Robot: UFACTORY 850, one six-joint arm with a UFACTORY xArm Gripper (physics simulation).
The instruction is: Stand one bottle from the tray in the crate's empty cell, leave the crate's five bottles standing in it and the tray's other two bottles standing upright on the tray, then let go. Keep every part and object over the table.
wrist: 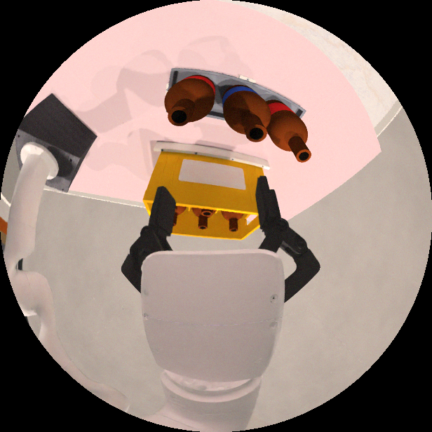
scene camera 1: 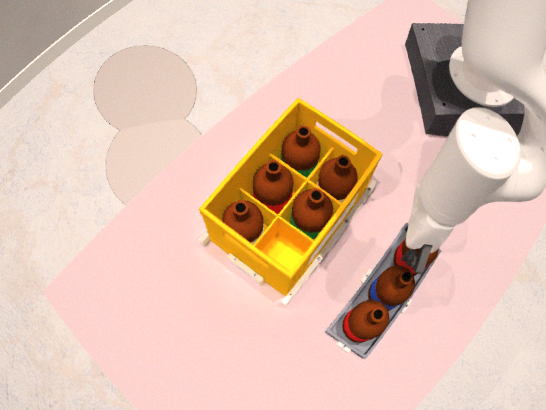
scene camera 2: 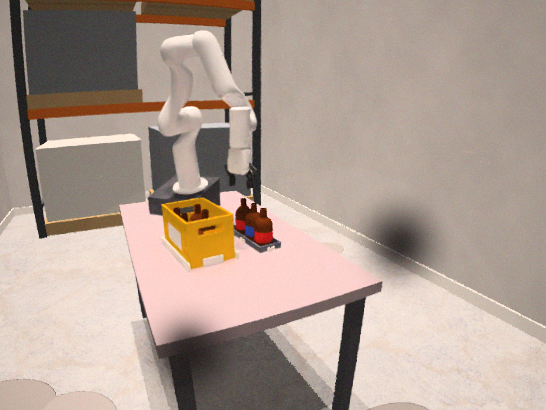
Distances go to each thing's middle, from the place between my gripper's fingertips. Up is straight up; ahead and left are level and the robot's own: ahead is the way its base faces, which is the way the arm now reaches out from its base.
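There is the blue-banded bottle (scene camera 1: 395,285), and my hand is 4 cm short of it. My hand is also 4 cm to the right of the bottle, and 14 cm above it.
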